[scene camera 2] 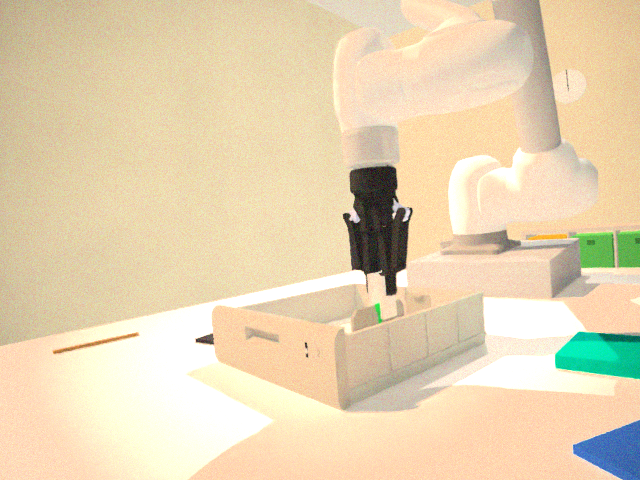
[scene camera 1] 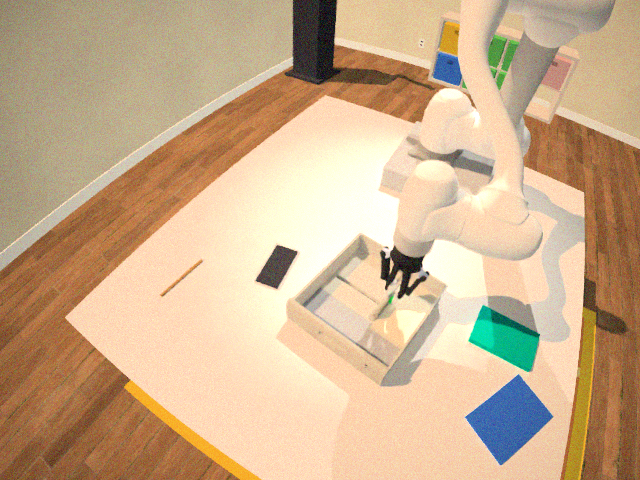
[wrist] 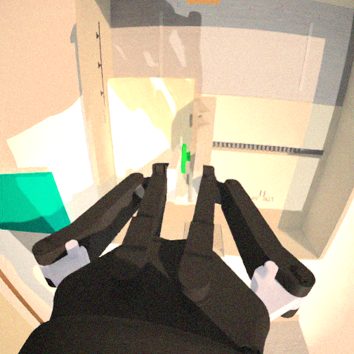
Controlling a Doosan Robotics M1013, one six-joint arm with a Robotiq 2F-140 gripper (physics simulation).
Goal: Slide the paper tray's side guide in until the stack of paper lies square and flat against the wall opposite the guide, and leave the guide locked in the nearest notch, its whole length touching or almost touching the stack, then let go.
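Seen in the pictures: gripper, fingertip midpoint: (scene camera 2: 383,316) (scene camera 1: 390,299); arm's base, origin of the base link: (scene camera 2: 480,249) (scene camera 1: 435,152).
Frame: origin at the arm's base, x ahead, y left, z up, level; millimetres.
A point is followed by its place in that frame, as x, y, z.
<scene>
The paper tray (scene camera 1: 338,338) @(878, 106, -11) (scene camera 2: 279,348) @(883, 133, -47) (wrist: 95,130) is a beige open box. Its side guide (scene camera 1: 381,311) @(727, 149, -49) (scene camera 2: 364,318) @(726, 149, -38) (wrist: 204,130) stands upright inside, with a green piece (wrist: 184,157) by its pale tab. A toothed rail (wrist: 265,148) runs to the right in the wrist view. The cream paper stack (scene camera 1: 400,326) @(731, 213, -62) (wrist: 135,102) lies between the guide and the left wall in the wrist view, its right edge near the guide; contact is unclear. My gripper (scene camera 1: 394,291) @(684, 153, -42) (wrist: 189,157) is narrowly open, its fingertips on either side of the tab, gripping nothing. The fingers hide part of the guide's near end.
A teal block (scene camera 1: 504,338) @(583, 493, -83) (scene camera 2: 599,356) @(624, 450, -83) (wrist: 30,200) and a blue sheet (scene camera 1: 509,418) @(793, 588, -93) (scene camera 2: 615,446) @(833, 508, -93) lie beside the tray. A dark flat slab (scene camera 1: 277,266) @(749, -192, -94) and a thin stick (scene camera 1: 180,277) @(963, -403, -93) (scene camera 2: 96,343) @(963, -399, -98) lie on its other side. The tray walls surround the fingers' area.
</scene>
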